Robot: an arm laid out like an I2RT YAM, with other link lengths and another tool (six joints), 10 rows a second.
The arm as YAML. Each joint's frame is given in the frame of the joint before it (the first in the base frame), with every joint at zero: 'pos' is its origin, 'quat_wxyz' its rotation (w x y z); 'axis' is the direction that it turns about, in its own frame. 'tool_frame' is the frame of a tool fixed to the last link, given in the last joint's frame.
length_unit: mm
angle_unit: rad
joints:
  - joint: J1
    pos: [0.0, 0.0, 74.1]
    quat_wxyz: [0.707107, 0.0, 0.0, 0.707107]
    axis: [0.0, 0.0, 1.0]
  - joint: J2
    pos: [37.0, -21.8, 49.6]
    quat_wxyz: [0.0, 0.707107, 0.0, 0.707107]
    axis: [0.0, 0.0, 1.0]
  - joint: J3
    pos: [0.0, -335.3, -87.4]
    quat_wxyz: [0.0, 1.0, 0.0, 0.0]
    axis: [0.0, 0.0, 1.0]
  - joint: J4
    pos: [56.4, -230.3, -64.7]
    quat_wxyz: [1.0, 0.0, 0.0, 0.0]
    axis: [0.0, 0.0, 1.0]
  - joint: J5
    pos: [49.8, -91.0, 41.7]
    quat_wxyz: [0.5, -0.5, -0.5, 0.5]
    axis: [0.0, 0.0, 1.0]
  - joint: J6
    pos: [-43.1, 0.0, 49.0]
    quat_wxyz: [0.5, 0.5, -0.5, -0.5]
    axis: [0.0, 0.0, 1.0]
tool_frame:
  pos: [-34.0, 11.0, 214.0]
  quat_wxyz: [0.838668, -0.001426, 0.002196, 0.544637]
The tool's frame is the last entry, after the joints.
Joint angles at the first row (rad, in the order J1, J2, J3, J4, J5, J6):
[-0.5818 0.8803 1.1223 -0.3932 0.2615 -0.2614]
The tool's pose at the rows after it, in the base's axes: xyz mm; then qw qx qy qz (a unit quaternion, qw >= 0):
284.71, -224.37, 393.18, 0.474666, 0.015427, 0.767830, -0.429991
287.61, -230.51, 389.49, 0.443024, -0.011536, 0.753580, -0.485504
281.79, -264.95, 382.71, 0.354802, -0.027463, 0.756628, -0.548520
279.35, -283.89, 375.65, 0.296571, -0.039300, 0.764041, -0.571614
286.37, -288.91, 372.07, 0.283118, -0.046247, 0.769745, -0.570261
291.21, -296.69, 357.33, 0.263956, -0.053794, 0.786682, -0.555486
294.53, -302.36, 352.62, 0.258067, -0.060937, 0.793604, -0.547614
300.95, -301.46, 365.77, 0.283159, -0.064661, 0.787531, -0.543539
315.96, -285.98, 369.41, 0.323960, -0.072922, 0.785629, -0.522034
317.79, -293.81, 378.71, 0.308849, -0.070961, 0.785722, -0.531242
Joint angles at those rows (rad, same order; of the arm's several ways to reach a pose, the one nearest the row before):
[-0.4909 0.8571 1.0387 -0.3643 0.2576 -0.2494]
[-0.3679 0.8514 0.9738 -0.2694 0.4398 -0.3640]
[-0.3498 0.9303 0.9919 -0.2367 0.5989 -0.5140]
[-0.3521 0.9932 1.0241 -0.2479 0.6723 -0.5874]
[-0.3568 1.0323 1.0496 -0.2593 0.6738 -0.5974]
[-0.3919 1.0820 1.0850 -0.3088 0.6391 -0.5892]
[-0.4247 1.1088 1.1076 -0.3256 0.5985 -0.5981]
[-0.4550 1.1055 1.1274 -0.3120 0.5299 -0.6026]
[-0.4537 1.0938 1.1234 -0.3026 0.4494 -0.5669]
[-0.4464 1.1269 1.1797 -0.3308 0.4865 -0.5815]

